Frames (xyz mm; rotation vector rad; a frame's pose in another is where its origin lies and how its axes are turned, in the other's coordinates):
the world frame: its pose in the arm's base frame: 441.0 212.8 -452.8 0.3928 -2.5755 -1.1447
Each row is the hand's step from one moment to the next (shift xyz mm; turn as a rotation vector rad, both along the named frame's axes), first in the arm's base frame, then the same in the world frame.
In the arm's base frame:
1: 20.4 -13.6 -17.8 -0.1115 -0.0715 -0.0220
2: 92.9 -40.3 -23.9 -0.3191 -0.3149 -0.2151
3: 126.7 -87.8 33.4 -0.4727 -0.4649 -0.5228
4: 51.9 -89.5 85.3 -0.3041 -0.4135 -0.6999
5: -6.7 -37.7 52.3 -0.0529 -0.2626 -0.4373
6: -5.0 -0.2 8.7 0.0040 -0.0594 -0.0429
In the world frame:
1: -16.6 -24.8 -5.3 0.1249 -0.0486 0.0076
2: -74.5 -55.8 -46.4 0.3738 -0.3248 0.0449
3: -79.5 -47.7 -127.6 0.5215 -0.6337 0.1982
4: -2.1 -0.2 -134.1 0.3204 -0.7552 0.2833
5: 27.9 15.9 -56.3 0.0757 -0.4920 0.1231
6: 6.0 7.1 -3.8 0.0111 -0.0712 -0.0140

